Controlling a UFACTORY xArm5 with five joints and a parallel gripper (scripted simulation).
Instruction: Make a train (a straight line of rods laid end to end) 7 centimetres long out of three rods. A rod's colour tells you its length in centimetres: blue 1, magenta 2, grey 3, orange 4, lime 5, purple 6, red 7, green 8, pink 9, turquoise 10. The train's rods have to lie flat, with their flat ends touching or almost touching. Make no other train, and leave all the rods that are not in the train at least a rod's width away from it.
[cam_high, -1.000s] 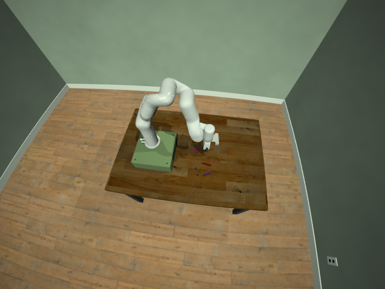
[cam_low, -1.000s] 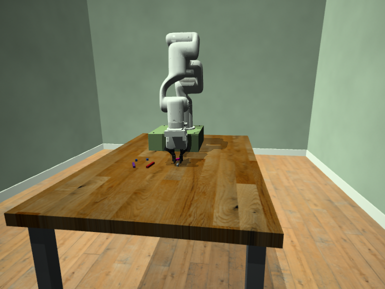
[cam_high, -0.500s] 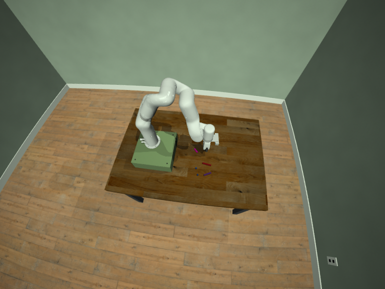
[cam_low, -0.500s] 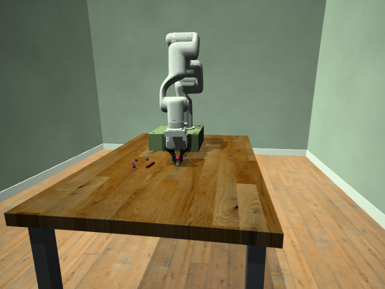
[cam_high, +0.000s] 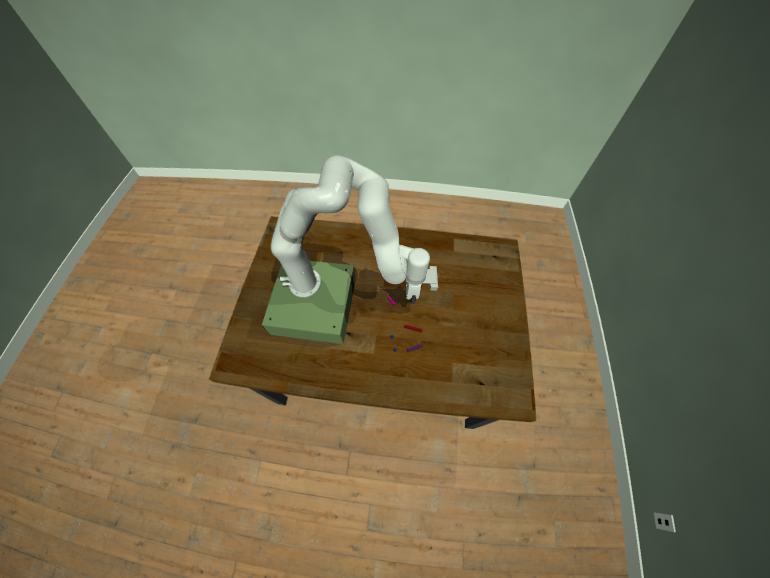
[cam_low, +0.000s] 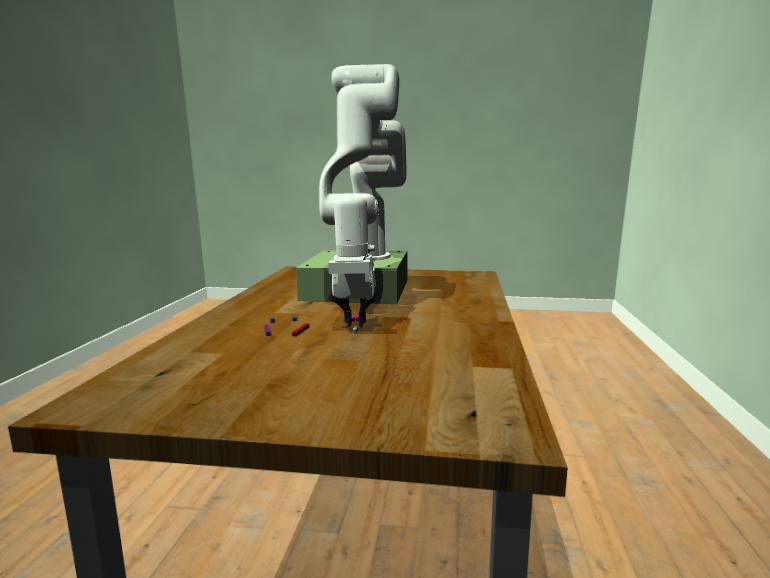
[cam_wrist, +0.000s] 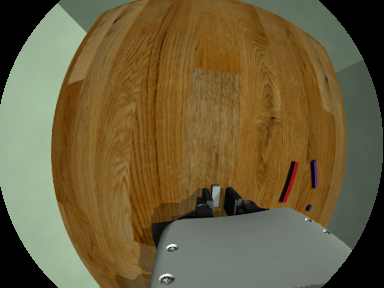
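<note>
The grey rod is 3 cm below my hand. The rest, counted from my hand: red rod (13 cm to the right, 3 cm below, 1 cm behind); then purple rod (21 cm to the right, 3 cm below, 1 cm behind).
</note>
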